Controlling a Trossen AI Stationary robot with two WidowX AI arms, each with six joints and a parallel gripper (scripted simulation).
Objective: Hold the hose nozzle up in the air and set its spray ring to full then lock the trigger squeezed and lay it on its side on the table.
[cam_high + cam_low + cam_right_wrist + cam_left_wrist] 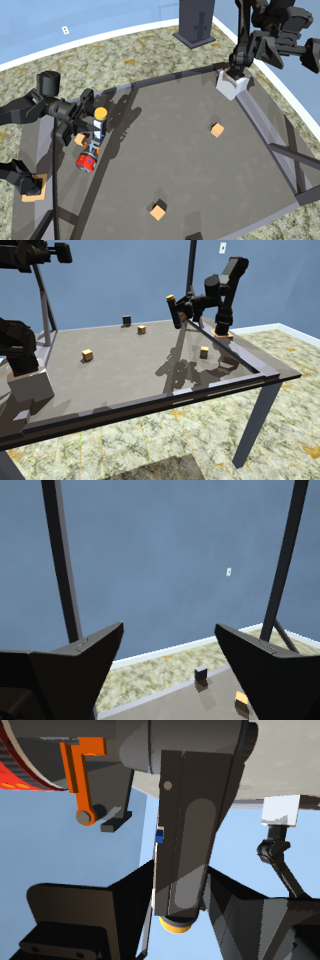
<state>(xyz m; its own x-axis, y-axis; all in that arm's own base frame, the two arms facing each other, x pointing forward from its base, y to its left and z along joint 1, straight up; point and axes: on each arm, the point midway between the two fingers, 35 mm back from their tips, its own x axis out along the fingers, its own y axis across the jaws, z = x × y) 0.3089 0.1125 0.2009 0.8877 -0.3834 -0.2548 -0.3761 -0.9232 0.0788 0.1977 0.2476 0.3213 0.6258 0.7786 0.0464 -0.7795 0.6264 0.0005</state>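
My right hand is 18 cm short of the red spray ring, 51 cm to the right of it and 28 cm above it.
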